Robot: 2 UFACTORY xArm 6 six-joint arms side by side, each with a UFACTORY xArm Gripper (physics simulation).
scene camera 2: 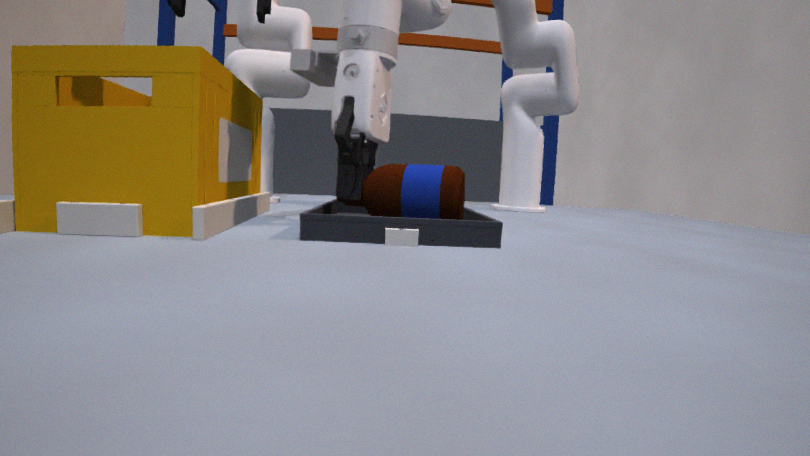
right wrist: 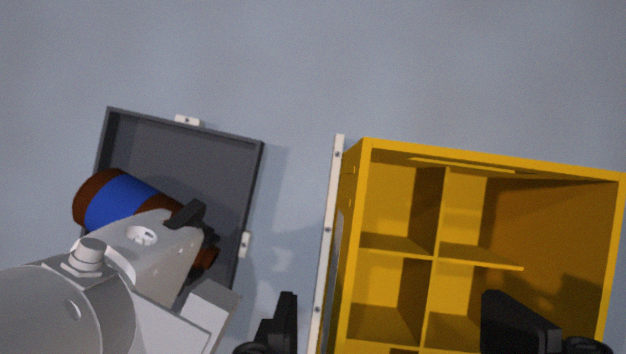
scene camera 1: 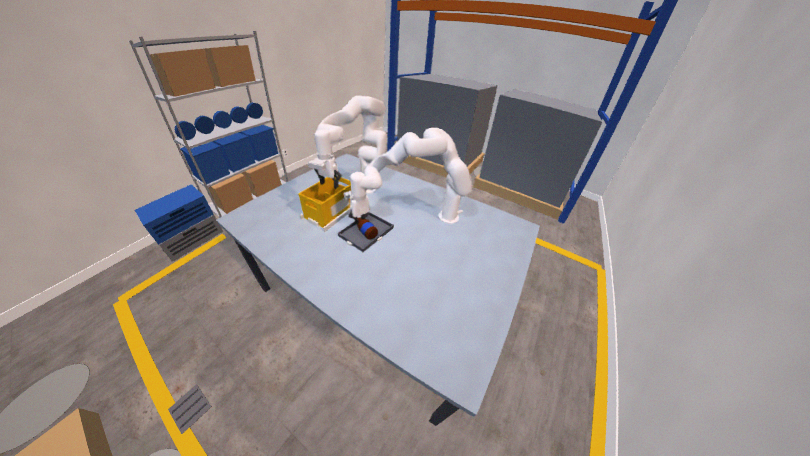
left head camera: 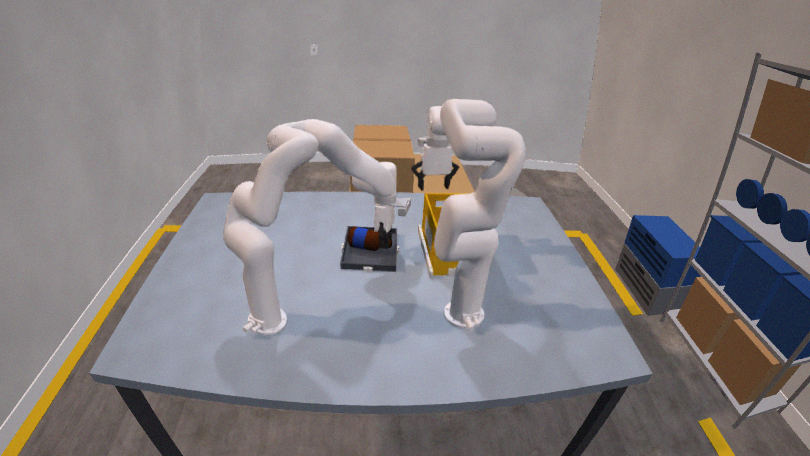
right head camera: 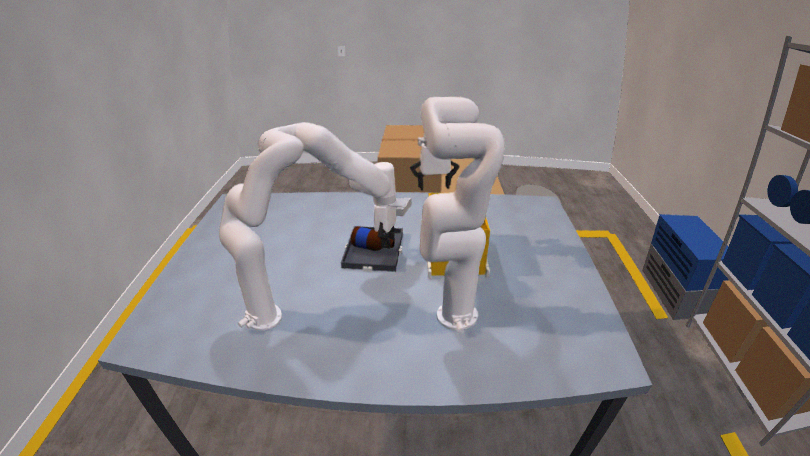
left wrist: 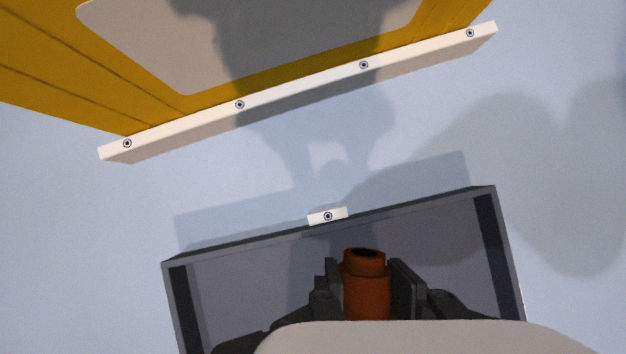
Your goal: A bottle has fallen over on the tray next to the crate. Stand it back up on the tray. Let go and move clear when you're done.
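Seen in the pictures: left gripper, fingertip midpoint: [scene camera 2: 354, 198] [right wrist: 200, 249] [left head camera: 385, 244] [right head camera: 388, 244] [left wrist: 360, 279]; right gripper, fingertip midpoint: [scene camera 2: 219, 16] [right wrist: 389, 322] [scene camera 1: 329, 185] [left head camera: 433, 188] [right head camera: 434, 188]; left arm's base, link origin: [scene camera 2: 518, 210] [scene camera 1: 448, 217] [left head camera: 267, 321] [right head camera: 263, 317]; right arm's base, link origin: [left head camera: 464, 314] [right head camera: 457, 316].
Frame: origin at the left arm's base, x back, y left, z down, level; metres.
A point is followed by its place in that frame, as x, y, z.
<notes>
A brown bottle with a blue band [left head camera: 361, 238] @(-0.477, -0.069, -0.061) [right head camera: 363, 238] @(-0.476, -0.069, -0.061) [scene camera 1: 369, 228] @(-0.511, -0.025, -0.077) [scene camera 2: 422, 191] @(-0.542, -0.046, -0.048) [left wrist: 366, 300] @(-0.523, -0.142, -0.058) [right wrist: 122, 197] @(-0.529, -0.053, -0.071) lies on its side in the dark tray [left head camera: 368, 259] @(-0.447, -0.114, -0.005) [scene camera 1: 351, 240] @(-0.606, -0.056, -0.003) [scene camera 2: 351, 231] @(-0.640, -0.078, -0.010) [left wrist: 240, 290] @(-0.604, -0.106, -0.005) [right wrist: 190, 155] @(-0.593, -0.059, -0.005), its neck toward the yellow crate [scene camera 1: 323, 212] @(-0.702, -0.208, -0.117) [scene camera 2: 107, 147] @(-0.752, -0.280, -0.081) [right wrist: 365, 200] @(-0.680, -0.262, -0.008). My left gripper [left head camera: 383, 236] @(-0.521, -0.144, -0.034) [scene camera 2: 355, 181] @(-0.521, -0.144, -0.034) [left wrist: 360, 279] @(-0.521, -0.144, -0.034) points down and is shut on the bottle's neck, one finger at each side. In the right wrist view the left arm hides part of the bottle. My right gripper [left head camera: 434, 184] @(-0.637, -0.263, -0.237) [scene camera 1: 328, 178] @(-0.637, -0.263, -0.237) [right wrist: 389, 322] @(-0.637, -0.263, -0.237) is open and empty, above the crate.
The crate has inner dividers and a white strip [left wrist: 240, 104] @(-0.627, -0.244, -0.030) [right wrist: 327, 229] @(-0.627, -0.244, -0.030) along its base, facing the tray across a narrow gap. Both arms stand on the blue-grey table [left head camera: 340, 362] @(0.026, -0.277, 0.000). Cardboard boxes [left head camera: 382, 147] and a shelf rack [left head camera: 719, 186] stand beyond the table.
</notes>
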